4 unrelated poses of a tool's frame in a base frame.
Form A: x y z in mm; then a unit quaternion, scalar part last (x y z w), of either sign.
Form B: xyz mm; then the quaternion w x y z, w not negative. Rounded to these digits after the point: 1 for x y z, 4 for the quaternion.
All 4 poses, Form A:
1: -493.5 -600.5 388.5 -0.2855 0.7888 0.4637 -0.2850
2: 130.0 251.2 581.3 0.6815 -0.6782 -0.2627 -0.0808
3: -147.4 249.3 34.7 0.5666 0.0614 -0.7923 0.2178
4: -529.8 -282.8 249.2 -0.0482 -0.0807 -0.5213 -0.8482
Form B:
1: -493.5 -600.5 388.5 0.2850 0.2855 -0.7888 -0.4637
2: 130.0 251.2 581.3 0.0808 -0.6815 0.6782 0.2627
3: -147.4 249.3 34.7 0.2178 0.5666 0.0614 -0.7923
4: -529.8 -282.8 249.2 0.8482 0.0482 0.0807 0.5213
